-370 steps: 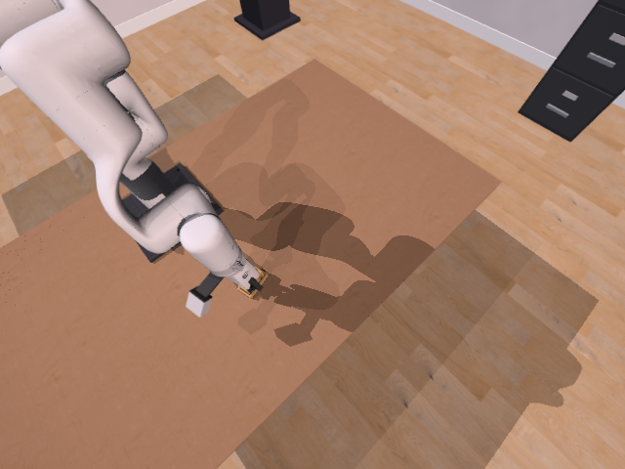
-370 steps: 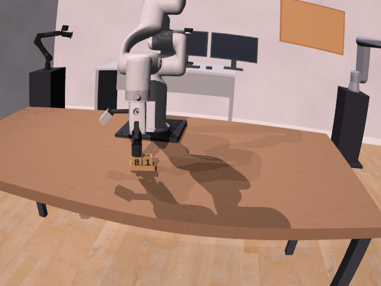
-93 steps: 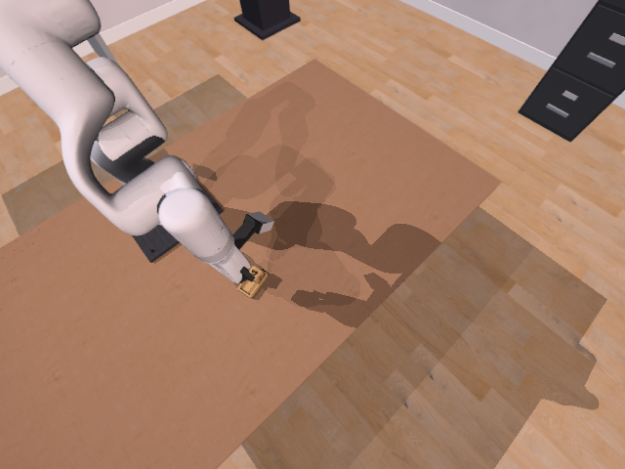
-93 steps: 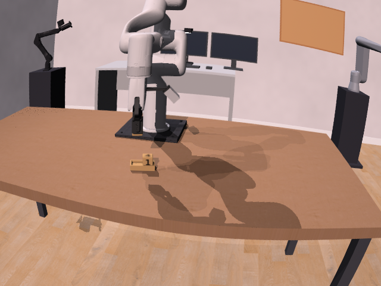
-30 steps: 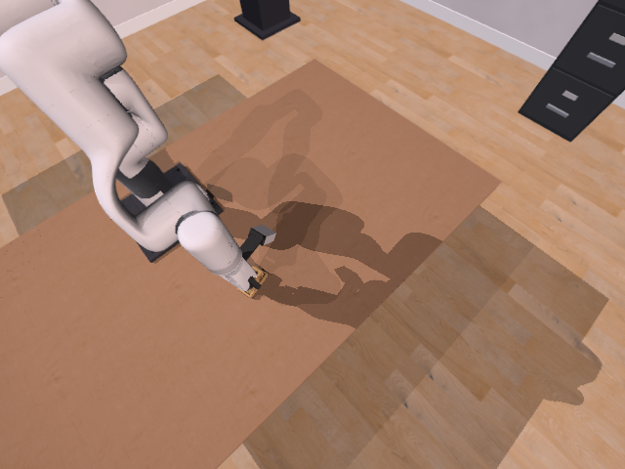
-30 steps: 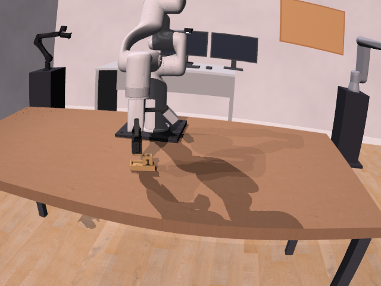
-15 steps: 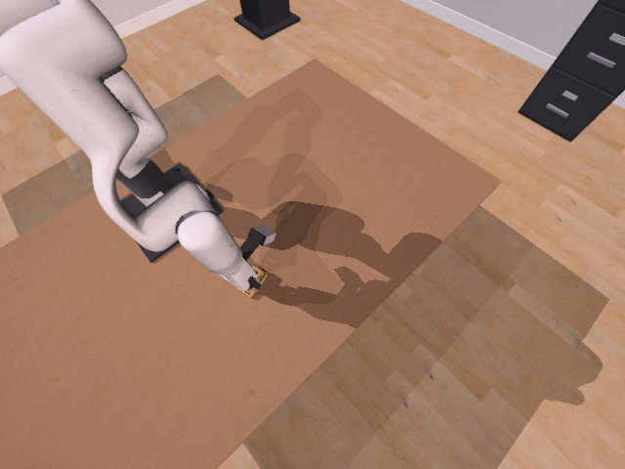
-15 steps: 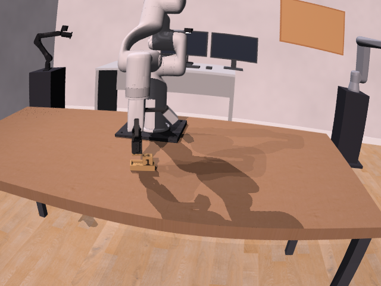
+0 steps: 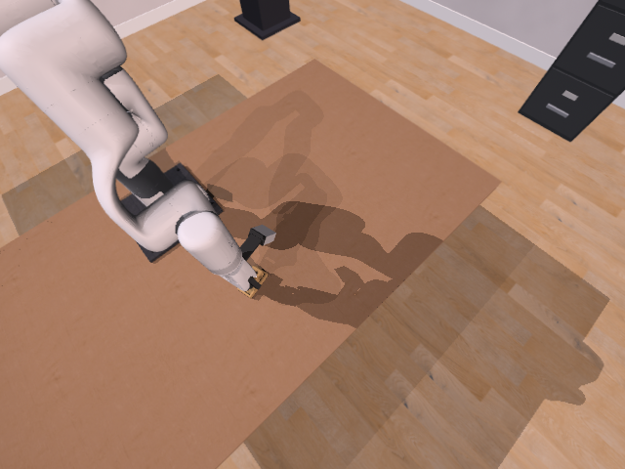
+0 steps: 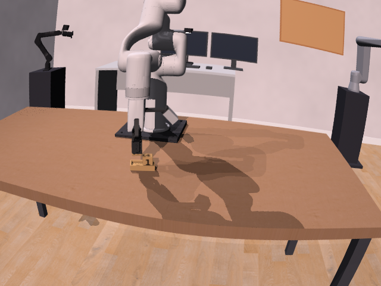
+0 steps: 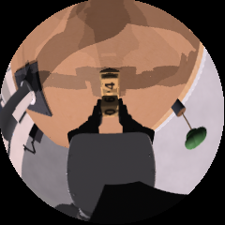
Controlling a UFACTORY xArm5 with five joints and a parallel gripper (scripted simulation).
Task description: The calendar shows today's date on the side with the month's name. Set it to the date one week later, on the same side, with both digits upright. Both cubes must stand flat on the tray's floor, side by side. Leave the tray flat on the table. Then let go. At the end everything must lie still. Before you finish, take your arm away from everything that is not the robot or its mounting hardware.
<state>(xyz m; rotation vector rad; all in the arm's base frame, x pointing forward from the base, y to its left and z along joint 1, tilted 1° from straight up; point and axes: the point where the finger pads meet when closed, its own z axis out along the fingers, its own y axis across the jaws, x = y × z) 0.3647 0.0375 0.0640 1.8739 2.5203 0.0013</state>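
Now: hand 70 mm above the wooden calendar tray, 20 mm to the right of it and 10 mm past it.
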